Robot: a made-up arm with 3 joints. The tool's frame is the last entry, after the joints.
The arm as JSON. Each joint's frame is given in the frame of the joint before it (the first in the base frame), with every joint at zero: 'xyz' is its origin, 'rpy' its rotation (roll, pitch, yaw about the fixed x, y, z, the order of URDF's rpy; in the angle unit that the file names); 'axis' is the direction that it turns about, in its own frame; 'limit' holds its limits. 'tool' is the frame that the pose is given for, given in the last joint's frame.
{
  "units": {
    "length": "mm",
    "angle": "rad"
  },
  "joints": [
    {
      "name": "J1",
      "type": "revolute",
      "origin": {
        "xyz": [
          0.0,
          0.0,
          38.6
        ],
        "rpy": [
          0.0,
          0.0,
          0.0
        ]
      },
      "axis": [
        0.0,
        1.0,
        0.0
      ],
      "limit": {
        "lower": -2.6,
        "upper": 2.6
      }
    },
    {
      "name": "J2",
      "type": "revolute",
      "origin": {
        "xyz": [
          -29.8,
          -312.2,
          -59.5
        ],
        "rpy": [
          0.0,
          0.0,
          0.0
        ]
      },
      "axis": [
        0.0,
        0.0,
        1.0
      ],
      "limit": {
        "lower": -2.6,
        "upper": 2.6
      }
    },
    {
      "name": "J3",
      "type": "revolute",
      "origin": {
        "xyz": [
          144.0,
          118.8,
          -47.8
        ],
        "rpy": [
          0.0,
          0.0,
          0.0
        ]
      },
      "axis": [
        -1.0,
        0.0,
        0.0
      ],
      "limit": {
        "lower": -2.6,
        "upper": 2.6
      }
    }
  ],
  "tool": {
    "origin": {
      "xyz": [
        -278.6,
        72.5,
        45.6
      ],
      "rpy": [
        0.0,
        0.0,
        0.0
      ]
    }
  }
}
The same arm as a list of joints. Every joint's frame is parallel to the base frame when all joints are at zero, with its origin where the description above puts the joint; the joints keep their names.
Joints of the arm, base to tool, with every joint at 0 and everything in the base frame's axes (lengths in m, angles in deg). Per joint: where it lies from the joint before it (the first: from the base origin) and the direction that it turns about. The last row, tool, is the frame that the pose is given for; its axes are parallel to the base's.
J1: axis 0 1 0 origin 0 0 0.0386
J2: axis 0 0 1 origin -0.0298 -0.3122 -0.0595
J3: axis -1 0 0 origin 0.144 0.1188 -0.0478
tool: origin -0.2786 0.0725 0.0456
Joint limits (deg, base to tool): -148.97..148.97 -148.97..148.97 -148.97..148.97

